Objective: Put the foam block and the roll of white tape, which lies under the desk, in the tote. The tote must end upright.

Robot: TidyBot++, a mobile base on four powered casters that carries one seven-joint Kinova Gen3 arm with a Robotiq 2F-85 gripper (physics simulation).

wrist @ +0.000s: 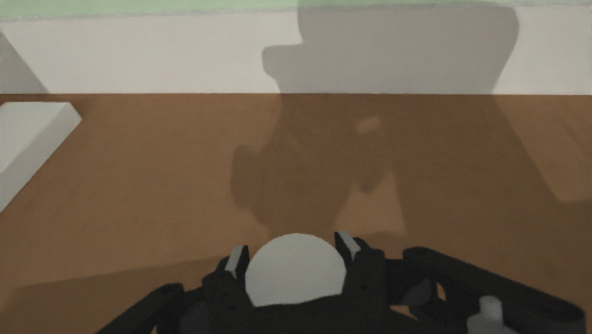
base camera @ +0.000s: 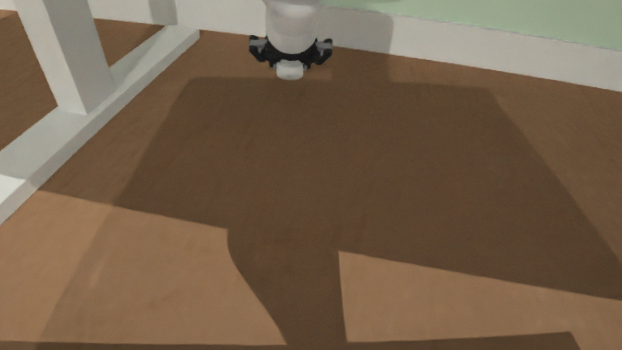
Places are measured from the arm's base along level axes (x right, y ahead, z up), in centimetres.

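Pixels of known places: gripper, fingertip midpoint: (wrist: 293,255) (base camera: 289,65).
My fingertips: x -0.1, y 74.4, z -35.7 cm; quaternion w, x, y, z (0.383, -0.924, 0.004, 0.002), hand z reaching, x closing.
Note:
Ahead of a thing's pixels: the offset from my fingertips to its top centre. "spot": to the spot under its first point. Level surfaces: height alone.
The roll of white tape @[dx +0.0, dy -2.2, dz +1.8 cm] (base camera: 289,73) (wrist: 296,275) shows as a pale round face in the wrist view and as a short white cylinder below the hand in the base camera view. My gripper (base camera: 290,65) (wrist: 293,255) is shut on it, one finger on each side, and holds it above the floor near the wall. The lower part of the roll is hidden by the gripper body in the wrist view. The foam block and the tote do not show in either view.
A white desk leg @[spot: dx -31.5, dy -14.1, dz +6.9 cm] (base camera: 75,60) rises from a long white foot bar (base camera: 145,60) (wrist: 30,130) at the left. A pale baseboard (base camera: 475,52) (wrist: 150,55) runs along the green wall (base camera: 525,17) behind the gripper. Broad shadows lie on the brown floor @[dz -4.0 cm] (base camera: 150,280) (wrist: 150,175).

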